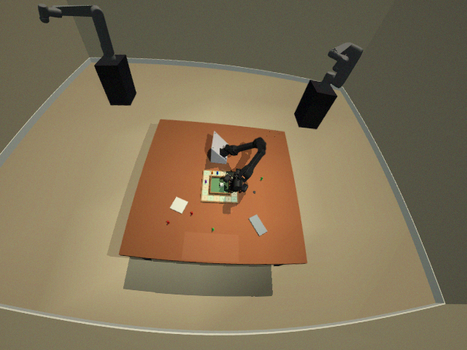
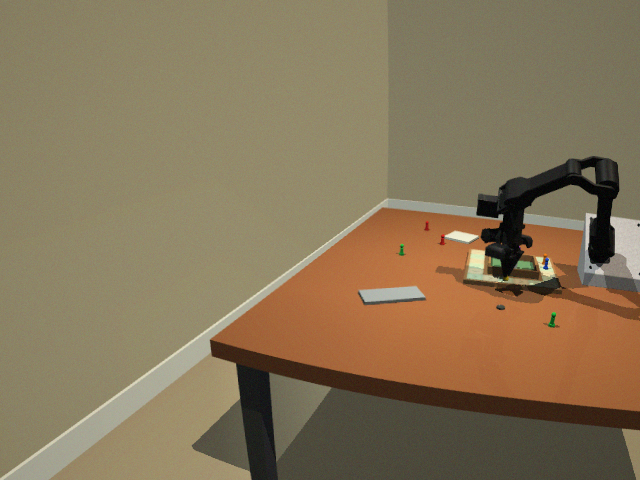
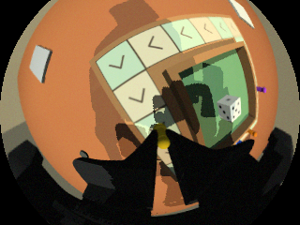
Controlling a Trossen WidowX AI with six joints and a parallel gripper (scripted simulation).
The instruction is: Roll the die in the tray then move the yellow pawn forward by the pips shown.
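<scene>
My gripper tip is now 1 cm below the yellow pawn. Also, from my gripper tip: white die: 10 cm to the right, 3 cm behind; then disc: 17 cm to the left, 2 cm below, 2 cm ahead; then green tray: 11 cm to the right, 3 cm behind, 2 cm below.
</scene>
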